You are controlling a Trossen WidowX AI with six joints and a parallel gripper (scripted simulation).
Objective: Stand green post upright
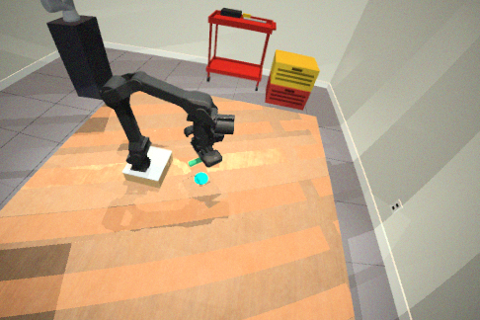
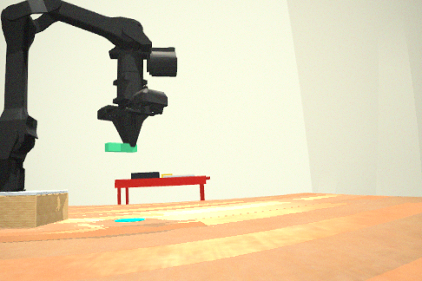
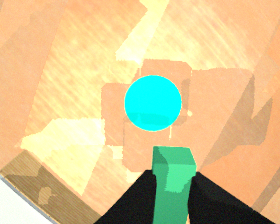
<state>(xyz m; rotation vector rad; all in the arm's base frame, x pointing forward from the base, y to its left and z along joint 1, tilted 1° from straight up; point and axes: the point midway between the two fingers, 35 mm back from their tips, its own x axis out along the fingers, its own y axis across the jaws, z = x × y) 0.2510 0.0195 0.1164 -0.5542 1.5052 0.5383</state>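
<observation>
The cyan circle is 150 mm below my gripper tip. Also, from my gripper tip: green post: 20 mm behind, 10 mm to the right.
</observation>
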